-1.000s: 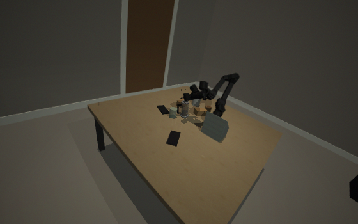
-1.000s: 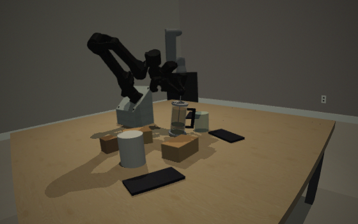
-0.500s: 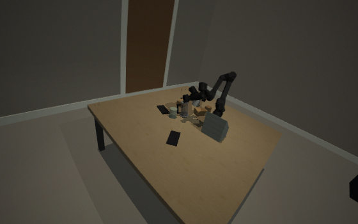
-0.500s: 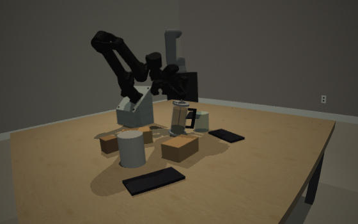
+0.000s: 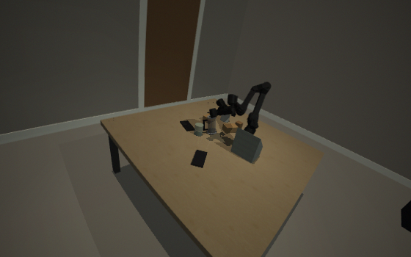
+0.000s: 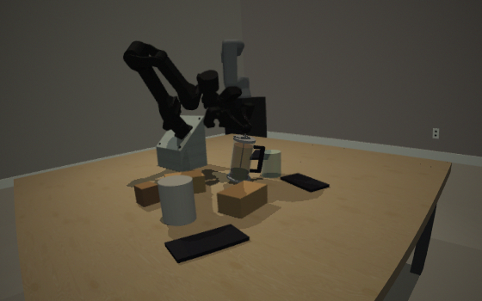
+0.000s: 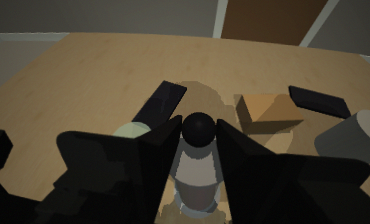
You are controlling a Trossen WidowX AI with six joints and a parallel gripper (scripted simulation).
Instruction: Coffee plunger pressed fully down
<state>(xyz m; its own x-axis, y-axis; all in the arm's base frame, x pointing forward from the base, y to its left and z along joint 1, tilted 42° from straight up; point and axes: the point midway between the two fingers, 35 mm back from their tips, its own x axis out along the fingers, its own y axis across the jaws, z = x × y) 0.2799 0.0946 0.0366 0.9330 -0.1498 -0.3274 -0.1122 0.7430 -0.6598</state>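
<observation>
The glass coffee press lies 8 cm below my gripper tip and 1 cm behind it. Also, from my gripper tip: pale green cup: 13 cm below, 9 cm to the left; white cylinder: 29 cm to the right, 12 cm below, 9 cm ahead.
</observation>
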